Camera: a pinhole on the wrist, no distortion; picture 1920 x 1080 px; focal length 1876.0 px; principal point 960.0 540.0 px. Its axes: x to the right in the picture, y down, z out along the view. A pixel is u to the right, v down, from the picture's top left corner.
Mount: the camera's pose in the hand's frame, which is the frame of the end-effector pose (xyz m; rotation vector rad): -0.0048 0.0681 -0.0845 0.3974 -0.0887 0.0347
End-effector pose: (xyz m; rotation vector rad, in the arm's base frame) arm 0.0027 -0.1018 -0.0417 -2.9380 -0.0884 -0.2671
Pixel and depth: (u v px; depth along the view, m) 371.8 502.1 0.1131
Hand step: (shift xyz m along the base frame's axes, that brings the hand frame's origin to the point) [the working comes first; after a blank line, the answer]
In the camera's frame: -0.0355 -0.0023 0.1131

-0.0438 -0.0202 -0.0276
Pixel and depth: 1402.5 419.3 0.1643
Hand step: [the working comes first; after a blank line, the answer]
In the camera's frame: 0.0388 -0.0106 0.1643

0.0319 0.0183 -0.0589
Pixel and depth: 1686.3 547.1 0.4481
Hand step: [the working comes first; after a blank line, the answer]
In the camera's frame: 0.1735 0.0017 0.4481

0.1815 0.1714 -0.2891
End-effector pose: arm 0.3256 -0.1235 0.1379 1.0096 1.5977 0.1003
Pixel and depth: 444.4 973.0 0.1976
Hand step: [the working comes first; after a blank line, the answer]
In the camera's frame: -0.0543 0.0456 0.1976

0.1049 -0.0781 0.0429
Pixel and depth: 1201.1 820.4 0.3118
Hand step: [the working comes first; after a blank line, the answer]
In the camera's frame: 0.0401 0.0466 0.3118

0.1827 -0.1006 -0.0812
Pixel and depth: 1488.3 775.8 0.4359
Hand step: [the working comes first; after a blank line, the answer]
In the camera's frame: 0.1228 0.0548 0.4359

0.2702 -0.1345 -0.1973
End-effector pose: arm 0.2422 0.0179 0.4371 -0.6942 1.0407 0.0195
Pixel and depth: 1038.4 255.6 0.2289
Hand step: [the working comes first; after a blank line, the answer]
In the camera's frame: 0.0096 -0.0347 0.2289

0.1000 0.0227 0.0721
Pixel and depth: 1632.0 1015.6 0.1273
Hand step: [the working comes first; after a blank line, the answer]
In the camera's frame: 0.0456 0.0323 0.1273

0.0373 0.0564 -0.0330
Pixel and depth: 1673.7 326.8 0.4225
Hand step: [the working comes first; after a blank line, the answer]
In the camera's frame: 0.1607 -0.0480 0.4225

0.3458 0.0148 0.0667
